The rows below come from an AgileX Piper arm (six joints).
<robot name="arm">
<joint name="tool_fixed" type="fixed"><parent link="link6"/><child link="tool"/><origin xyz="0 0 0" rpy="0 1.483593 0"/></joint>
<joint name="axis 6" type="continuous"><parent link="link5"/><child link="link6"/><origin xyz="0.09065 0 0.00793" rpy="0 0 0"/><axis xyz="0.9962 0 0.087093"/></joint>
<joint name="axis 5" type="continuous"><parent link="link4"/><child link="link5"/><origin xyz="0 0 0" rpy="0 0 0"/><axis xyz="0 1 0"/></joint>
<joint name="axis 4" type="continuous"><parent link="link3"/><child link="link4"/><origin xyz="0.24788 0 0.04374" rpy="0 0 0"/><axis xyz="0.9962 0 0.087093"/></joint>
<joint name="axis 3" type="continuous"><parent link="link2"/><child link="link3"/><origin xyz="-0.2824 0 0.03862" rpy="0 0 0"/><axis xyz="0 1 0"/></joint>
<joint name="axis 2" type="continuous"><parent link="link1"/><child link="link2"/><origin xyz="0 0 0" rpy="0 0 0"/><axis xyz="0 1 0"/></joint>
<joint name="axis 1" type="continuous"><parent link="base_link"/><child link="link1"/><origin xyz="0 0 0.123" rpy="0 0 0"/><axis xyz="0 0 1"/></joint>
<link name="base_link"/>
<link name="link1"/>
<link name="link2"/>
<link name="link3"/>
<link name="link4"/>
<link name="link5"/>
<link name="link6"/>
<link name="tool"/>
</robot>
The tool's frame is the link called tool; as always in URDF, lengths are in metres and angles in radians. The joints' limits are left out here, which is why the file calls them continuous.
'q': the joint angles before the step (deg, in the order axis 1, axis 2, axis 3, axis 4, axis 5, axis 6). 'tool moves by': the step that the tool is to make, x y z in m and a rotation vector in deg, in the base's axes. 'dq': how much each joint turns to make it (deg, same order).
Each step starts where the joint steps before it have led.
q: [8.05, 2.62, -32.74, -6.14, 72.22, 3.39]
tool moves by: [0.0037, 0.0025, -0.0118, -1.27, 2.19, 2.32]
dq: [0.00, -0.28, 2.52, 1.30, -0.14, -2.58]
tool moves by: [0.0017, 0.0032, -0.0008, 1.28, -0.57, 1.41]
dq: [-0.01, 0.00, 0.46, 1.92, -1.24, -0.50]
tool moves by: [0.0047, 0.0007, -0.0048, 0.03, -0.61, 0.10]
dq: [0.03, 0.00, 1.58, -0.02, -2.19, 0.02]
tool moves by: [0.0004, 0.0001, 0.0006, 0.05, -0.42, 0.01]
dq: [-0.03, 0.01, -0.01, 0.02, -0.42, -0.02]
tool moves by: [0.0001, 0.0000, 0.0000, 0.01, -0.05, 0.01]
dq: [0.02, 0.00, 0.02, -0.01, -0.07, 0.02]
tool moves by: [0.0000, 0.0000, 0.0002, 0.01, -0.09, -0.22]
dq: [-0.21, 0.00, -0.02, -0.01, -0.06, 0.01]
